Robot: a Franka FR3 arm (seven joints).
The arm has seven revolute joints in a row. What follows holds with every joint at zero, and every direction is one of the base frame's.
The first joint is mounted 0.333 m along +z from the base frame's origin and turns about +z.
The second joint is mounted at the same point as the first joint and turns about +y.
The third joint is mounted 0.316 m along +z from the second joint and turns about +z.
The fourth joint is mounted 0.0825 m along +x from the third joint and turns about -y.
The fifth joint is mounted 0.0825 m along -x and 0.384 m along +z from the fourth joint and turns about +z.
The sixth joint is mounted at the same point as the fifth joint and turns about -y.
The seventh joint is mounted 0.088 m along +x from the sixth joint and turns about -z.
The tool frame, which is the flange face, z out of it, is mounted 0.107 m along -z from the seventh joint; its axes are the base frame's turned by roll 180, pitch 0 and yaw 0 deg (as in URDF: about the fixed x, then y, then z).
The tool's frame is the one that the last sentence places.
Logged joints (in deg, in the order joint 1, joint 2, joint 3, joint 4, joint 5, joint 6, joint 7), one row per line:
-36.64 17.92 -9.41 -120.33 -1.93 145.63 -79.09
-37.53 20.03 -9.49 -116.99 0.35 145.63 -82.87
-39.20 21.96 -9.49 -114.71 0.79 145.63 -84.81
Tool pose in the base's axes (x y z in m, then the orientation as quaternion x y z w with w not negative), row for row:
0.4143 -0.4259 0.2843 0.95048 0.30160 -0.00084 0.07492
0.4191 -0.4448 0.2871 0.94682 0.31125 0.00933 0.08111
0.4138 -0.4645 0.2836 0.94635 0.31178 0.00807 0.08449
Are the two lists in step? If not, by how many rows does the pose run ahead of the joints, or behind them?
They are in step.
